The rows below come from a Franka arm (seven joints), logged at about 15 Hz.
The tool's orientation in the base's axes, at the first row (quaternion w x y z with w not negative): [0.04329 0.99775 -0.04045 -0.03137]
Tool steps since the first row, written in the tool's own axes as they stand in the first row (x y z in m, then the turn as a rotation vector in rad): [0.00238 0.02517 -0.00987 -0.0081 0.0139 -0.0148]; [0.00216 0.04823 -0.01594 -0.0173 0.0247 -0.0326]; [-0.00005 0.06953 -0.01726 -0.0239 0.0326 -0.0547]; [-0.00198 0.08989 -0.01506 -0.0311 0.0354 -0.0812]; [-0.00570 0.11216 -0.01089 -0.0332 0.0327 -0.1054]
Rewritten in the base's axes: [0.00106 -0.02436 0.01191 -0.0082 -0.0119 0.0164]; [-0.00056 -0.04674 0.02001 -0.0170 -0.0203 0.0356]; [-0.00433 -0.06759 0.02335 -0.0227 -0.0258 0.0587]; [-0.00799 -0.08783 0.02308 -0.0283 -0.0257 0.0857]; [-0.01370 -0.10998 0.02114 -0.0286 -0.0209 0.1097]
